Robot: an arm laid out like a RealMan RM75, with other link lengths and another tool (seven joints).
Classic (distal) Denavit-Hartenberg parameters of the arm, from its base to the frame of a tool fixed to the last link. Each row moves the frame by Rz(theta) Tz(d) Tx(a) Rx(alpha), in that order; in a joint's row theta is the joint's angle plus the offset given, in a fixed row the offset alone. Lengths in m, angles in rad.
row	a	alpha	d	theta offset
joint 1	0	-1.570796	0.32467	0
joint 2	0	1.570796	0	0
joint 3	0	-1.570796	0.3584	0
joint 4	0	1.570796	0	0
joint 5	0	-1.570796	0.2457	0
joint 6	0	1.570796	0	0
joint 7	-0.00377	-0.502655	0.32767	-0.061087
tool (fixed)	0	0	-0.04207	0
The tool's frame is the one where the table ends.
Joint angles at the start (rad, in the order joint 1, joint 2, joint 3, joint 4, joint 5, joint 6, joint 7): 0.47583 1.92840 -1.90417 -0.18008 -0.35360 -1.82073 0.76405
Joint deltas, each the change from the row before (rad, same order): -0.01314 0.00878 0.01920 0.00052 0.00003 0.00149 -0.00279; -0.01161 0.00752 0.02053 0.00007 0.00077 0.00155 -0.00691; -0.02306 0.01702 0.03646 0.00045 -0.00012 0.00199 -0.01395; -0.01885 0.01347 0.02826 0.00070 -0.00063 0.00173 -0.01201; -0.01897 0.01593 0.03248 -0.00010 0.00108 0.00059 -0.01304; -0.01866 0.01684 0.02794 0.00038 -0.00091 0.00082 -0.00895; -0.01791 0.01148 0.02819 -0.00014 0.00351 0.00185 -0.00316; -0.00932 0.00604 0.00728 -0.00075 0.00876 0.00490 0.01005; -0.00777 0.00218 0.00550 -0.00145 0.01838 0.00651 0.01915
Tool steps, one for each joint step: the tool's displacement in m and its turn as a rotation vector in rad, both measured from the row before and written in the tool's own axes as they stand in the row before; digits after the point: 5 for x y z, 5 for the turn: 0.00062 0.00093 -0.00321 0.02590 -0.01099 -0.00480; -0.00047 -0.00005 -0.00363 0.02621 -0.00838 -0.01086; 0.00043 0.00153 -0.00580 0.04765 -0.01625 -0.01761; 0.00066 0.00159 -0.00514 0.03838 -0.01081 -0.01340; -0.00040 0.00100 -0.00502 0.04231 -0.01462 -0.01751; 0.00111 0.00230 -0.00410 0.03813 -0.01426 -0.00949; -0.00077 0.00012 -0.00706 0.04182 -0.01292 -0.00901; 0.00071 -0.00041 -0.00375 0.02350 -0.01079 0.00759; -0.00135 -0.00328 -0.00575 0.02855 -0.01491 0.00976
